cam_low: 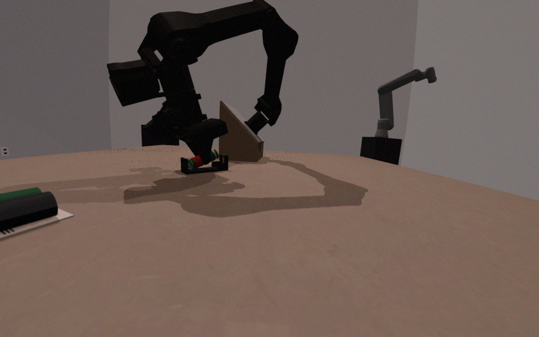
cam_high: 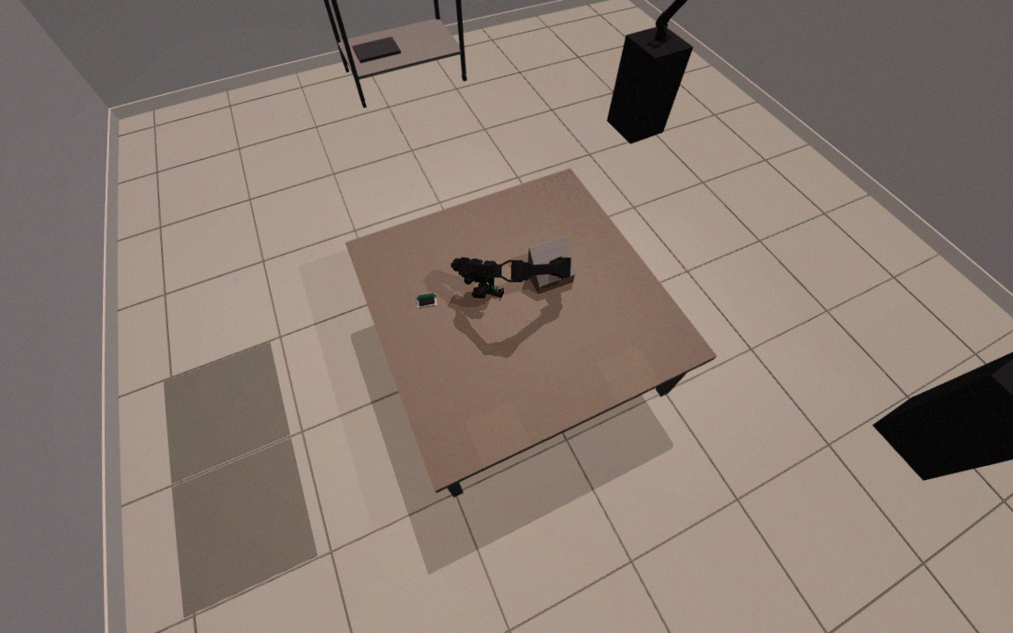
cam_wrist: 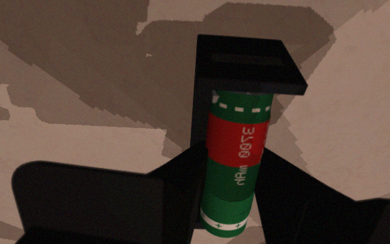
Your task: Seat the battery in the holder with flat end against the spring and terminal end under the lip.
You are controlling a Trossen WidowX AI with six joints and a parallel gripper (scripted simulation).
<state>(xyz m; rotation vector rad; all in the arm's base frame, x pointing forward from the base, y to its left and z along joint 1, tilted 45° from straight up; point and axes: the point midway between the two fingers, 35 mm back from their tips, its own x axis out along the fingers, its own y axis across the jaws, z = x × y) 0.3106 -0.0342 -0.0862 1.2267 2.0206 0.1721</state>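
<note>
Right now my gripper tip is 1 cm below the battery.
</note>
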